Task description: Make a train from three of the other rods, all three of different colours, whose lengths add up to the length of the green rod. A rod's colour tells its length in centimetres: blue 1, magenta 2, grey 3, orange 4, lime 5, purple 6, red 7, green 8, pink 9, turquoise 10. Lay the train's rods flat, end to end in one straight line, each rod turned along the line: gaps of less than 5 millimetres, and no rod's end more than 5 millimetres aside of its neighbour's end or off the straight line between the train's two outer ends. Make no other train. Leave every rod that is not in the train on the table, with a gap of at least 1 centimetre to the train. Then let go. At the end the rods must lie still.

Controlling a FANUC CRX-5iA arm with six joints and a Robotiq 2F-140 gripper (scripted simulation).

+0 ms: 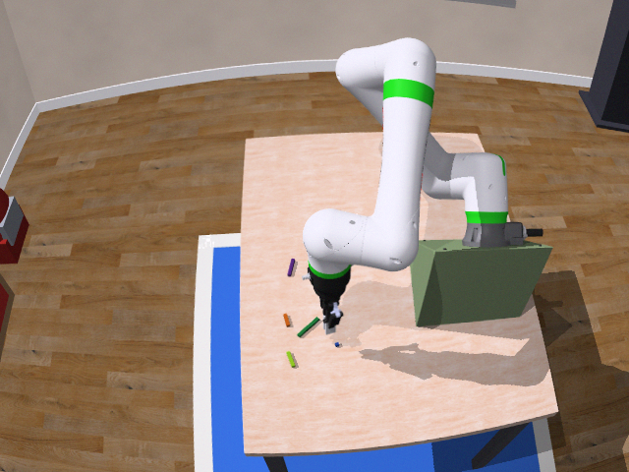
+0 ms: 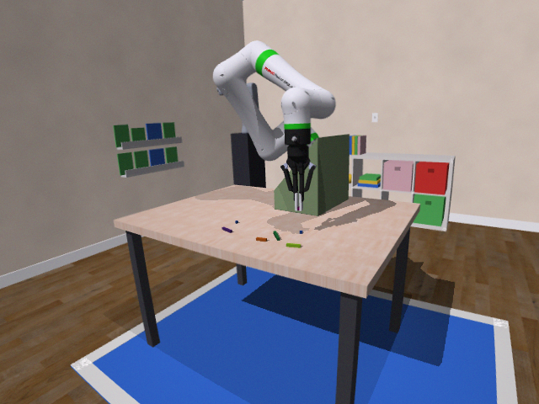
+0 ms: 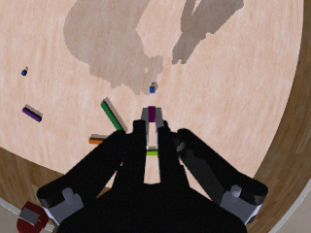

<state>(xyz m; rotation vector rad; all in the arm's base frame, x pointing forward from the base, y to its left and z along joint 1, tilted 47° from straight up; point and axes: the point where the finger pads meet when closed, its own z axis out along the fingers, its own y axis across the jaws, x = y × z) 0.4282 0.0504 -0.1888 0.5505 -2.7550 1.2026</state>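
My hand is 6 cm short of the green rod, 6 cm to the left of it and 13 cm above it. Also, from my hand: lime rod: 10 cm ahead, 5 cm to the left, 13 cm below; magenta rod: 3 cm below; orange rod: 12 cm ahead, 8 cm to the right, 13 cm below.
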